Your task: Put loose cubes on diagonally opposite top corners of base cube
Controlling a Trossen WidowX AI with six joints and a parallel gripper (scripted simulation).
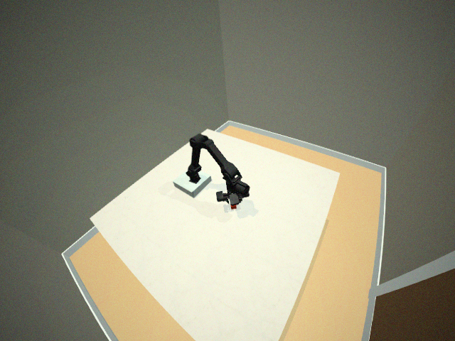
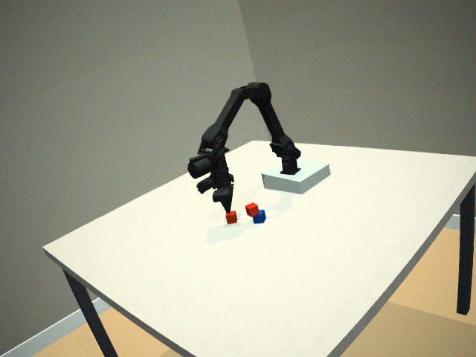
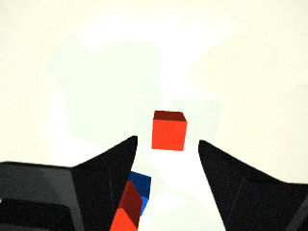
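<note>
The blue base cube lies 3 cm behind my gripper tip, 10 cm to the left of it and 3 cm below it.
</note>
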